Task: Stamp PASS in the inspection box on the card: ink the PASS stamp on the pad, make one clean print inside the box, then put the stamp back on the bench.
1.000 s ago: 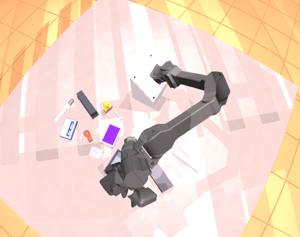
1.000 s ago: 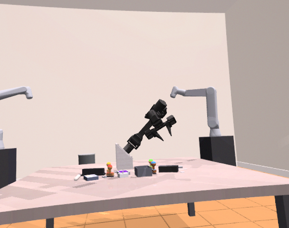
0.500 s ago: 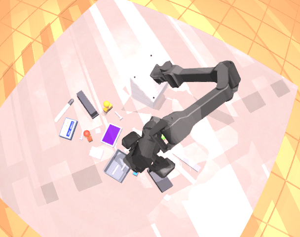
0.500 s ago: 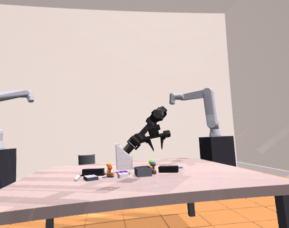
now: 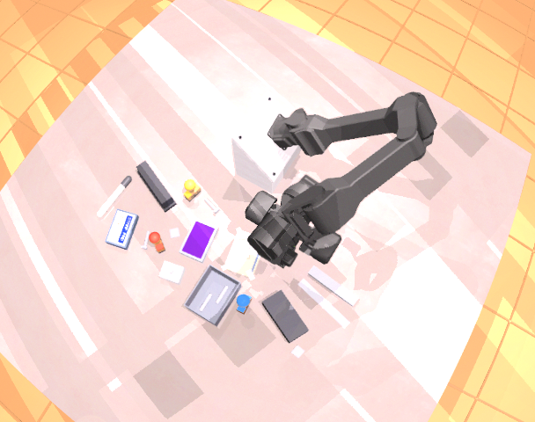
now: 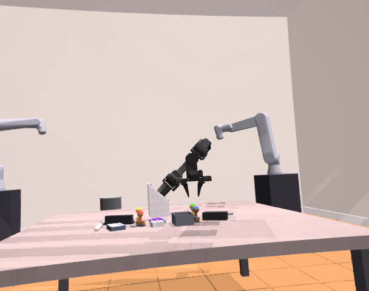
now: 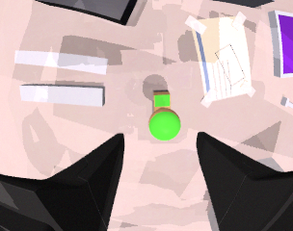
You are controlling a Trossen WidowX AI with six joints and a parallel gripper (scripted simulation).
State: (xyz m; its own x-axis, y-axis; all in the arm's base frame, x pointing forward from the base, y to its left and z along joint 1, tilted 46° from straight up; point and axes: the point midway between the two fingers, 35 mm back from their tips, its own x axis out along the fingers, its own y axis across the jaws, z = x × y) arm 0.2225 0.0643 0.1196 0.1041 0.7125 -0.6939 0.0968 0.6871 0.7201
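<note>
My gripper tip is 1 cm past the green-knobbed stamp and 8 cm above it. From my gripper tip the other things lie so: blue-knobbed stamp: 15 cm ahead, 3 cm to the right, 8 cm below; then grey tray: 17 cm ahead, 10 cm to the right, 9 cm below; then taped card: 4 cm ahead, 9 cm to the right, 10 cm below.
</note>
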